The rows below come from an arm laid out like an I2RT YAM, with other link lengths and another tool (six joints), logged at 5 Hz.
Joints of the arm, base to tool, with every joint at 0 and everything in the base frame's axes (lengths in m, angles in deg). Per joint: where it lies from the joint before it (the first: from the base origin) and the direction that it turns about. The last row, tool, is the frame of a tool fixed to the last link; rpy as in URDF.
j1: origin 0.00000 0.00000 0.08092 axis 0 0 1
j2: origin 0.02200 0.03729 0.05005 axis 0 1 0
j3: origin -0.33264 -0.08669 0.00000 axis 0 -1 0
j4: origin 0.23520 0.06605 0.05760 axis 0 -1 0
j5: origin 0.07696 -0.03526 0.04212 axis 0 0 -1
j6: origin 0.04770 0.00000 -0.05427 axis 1 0 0
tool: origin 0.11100 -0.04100 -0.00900 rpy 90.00 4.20 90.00
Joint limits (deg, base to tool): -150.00..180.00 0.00..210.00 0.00..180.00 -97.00..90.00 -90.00..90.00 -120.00..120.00
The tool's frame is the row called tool.
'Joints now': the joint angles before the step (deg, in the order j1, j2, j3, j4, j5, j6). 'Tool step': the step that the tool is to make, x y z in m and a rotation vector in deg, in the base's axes. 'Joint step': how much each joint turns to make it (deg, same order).
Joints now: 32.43, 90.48, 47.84, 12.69, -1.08, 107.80
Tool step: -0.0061, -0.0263, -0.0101, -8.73, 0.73, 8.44
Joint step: -4.12, -0.34, 2.19, -8.60, -6.65, -12.87
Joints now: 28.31, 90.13, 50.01, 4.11, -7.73, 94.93
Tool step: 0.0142, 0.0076, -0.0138, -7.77, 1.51, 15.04
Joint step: -1.76, 7.43, 9.72, -10.64, -8.88, -15.92
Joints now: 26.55, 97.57, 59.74, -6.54, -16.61, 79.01
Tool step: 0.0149, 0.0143, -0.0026, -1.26, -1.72, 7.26
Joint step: 0.14, 4.14, 4.82, -1.84, -3.71, -6.72
